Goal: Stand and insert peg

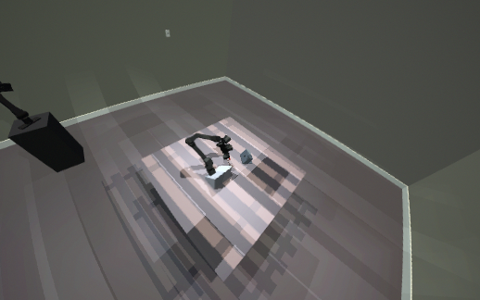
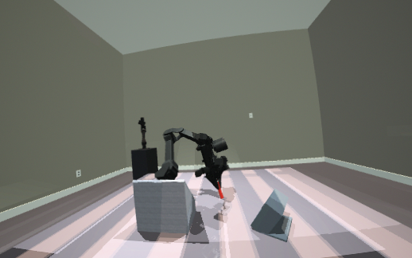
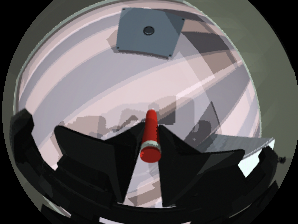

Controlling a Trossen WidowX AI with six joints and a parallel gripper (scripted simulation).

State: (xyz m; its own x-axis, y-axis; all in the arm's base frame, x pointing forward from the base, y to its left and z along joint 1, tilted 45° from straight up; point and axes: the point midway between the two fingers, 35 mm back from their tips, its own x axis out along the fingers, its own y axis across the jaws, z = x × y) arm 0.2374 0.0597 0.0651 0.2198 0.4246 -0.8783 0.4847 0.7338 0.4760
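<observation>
The panel is 190 mm ahead of my gripper tip, 80 mm to the right of it and 50 mm below it. The rest, counted from my gripper tip: red peg: 10 mm behind, 10 mm to the left, 10 mm above.
</observation>
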